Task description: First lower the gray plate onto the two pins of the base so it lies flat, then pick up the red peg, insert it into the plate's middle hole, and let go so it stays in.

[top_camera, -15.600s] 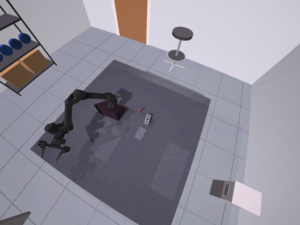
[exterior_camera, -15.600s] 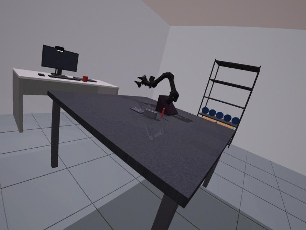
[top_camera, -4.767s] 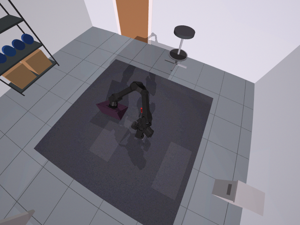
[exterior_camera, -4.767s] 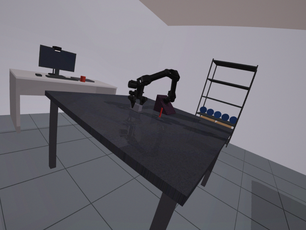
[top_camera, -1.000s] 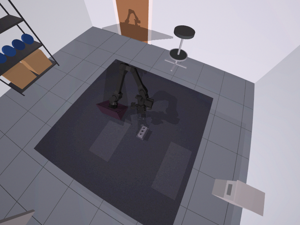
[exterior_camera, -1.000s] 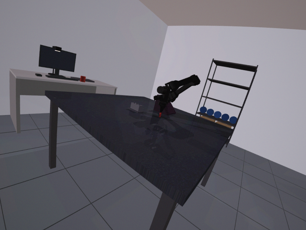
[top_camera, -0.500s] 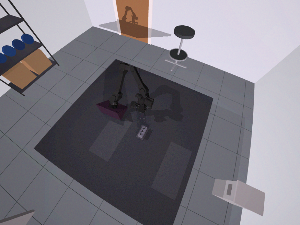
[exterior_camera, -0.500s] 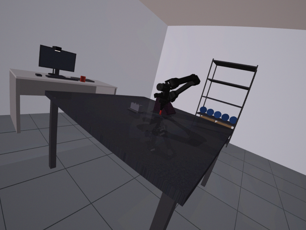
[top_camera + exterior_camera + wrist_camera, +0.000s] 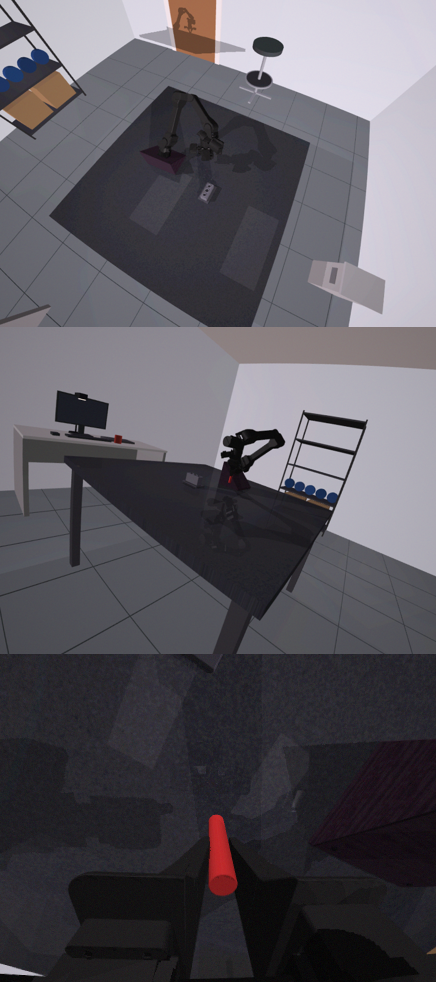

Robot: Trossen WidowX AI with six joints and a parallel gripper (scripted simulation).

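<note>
My gripper tip is 19 cm to the left of the gray plate, 8 cm short of it and 6 cm above it. The rest, counted from my gripper tip: flat base (19 cm to the right, 10 cm below, 8 cm ahead); red peg (right at my gripper tip).
</note>
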